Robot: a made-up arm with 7 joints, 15 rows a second.
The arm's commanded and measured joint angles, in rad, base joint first. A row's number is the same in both.
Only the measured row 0 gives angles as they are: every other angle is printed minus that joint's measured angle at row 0.
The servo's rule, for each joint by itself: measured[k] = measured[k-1] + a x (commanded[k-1-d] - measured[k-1]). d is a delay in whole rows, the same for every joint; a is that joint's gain. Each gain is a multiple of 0.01, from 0.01 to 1. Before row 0 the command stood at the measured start. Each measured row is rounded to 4 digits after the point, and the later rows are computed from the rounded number. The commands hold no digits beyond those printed.
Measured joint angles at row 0:
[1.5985 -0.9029 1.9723 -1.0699 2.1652 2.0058 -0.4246]
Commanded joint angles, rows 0 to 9:
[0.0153 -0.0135 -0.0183 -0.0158 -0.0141 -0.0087 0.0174]
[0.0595 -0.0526 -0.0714 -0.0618 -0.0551 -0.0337 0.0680]
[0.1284 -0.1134 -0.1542 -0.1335 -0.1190 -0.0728 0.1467]
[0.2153 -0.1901 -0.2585 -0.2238 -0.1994 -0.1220 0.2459]
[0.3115 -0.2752 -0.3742 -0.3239 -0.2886 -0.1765 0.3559]
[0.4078 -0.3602 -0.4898 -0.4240 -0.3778 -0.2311 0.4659]
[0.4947 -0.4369 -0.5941 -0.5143 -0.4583 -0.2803 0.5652]
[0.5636 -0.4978 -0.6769 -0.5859 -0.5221 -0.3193 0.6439]
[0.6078 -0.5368 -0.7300 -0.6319 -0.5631 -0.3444 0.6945]
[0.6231 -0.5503 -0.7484 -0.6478 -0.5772 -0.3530 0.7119]
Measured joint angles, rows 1 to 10:
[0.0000 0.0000 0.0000 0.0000 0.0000 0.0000 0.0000]
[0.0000 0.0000 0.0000 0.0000 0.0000 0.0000 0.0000]
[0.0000 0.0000 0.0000 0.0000 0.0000 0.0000 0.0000]
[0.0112 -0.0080 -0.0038 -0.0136 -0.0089 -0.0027 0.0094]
[0.0465 -0.0343 -0.0180 -0.0551 -0.0380 -0.0123 0.0410]
[0.1063 -0.0810 -0.0466 -0.1225 -0.0890 -0.0311 0.0981]
[0.1859 -0.1454 -0.0911 -0.2096 -0.1586 -0.0593 0.1779]
[0.2776 -0.2220 -0.1506 -0.3079 -0.2405 -0.0956 0.2740]
[0.3726 -0.3035 -0.2218 -0.4077 -0.3270 -0.1376 0.3776]
[0.4617 -0.3822 -0.3000 -0.4994 -0.4097 -0.1818 0.4789]
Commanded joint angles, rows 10 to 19:
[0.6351 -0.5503 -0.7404 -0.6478 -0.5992 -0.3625 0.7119]
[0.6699 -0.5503 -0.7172 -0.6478 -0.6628 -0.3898 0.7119]
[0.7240 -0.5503 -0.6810 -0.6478 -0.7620 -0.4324 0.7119]
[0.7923 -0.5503 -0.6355 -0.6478 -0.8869 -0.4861 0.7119]
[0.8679 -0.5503 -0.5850 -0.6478 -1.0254 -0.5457 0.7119]
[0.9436 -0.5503 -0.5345 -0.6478 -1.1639 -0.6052 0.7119]
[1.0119 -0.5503 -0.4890 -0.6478 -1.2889 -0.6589 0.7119]
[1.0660 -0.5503 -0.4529 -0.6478 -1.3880 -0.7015 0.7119]
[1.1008 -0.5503 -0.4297 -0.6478 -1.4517 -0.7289 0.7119]
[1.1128 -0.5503 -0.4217 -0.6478 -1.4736 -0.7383 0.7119]
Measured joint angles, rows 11 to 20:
[0.5361 -0.4504 -0.3791 -0.5738 -0.4805 -0.2244 0.5680]
[0.5884 -0.5014 -0.4528 -0.6238 -0.5325 -0.2616 0.6363]
[0.6137 -0.5303 -0.5149 -0.6444 -0.5607 -0.2899 0.6771]
[0.6293 -0.5421 -0.5623 -0.6473 -0.5850 -0.3124 0.6959]
[0.6589 -0.5469 -0.5948 -0.6477 -0.6340 -0.3364 0.7045]
[0.7064 -0.5489 -0.6129 -0.6478 -0.7146 -0.3662 0.7085]
[0.7691 -0.5497 -0.6176 -0.6478 -0.8231 -0.4034 0.7103]
[0.8412 -0.5501 -0.6108 -0.6478 -0.9505 -0.4475 0.7112]
[0.9160 -0.5502 -0.5948 -0.6478 -1.0849 -0.4964 0.7116]
[0.9860 -0.5503 -0.5726 -0.6478 -1.2134 -0.5468 0.7118]

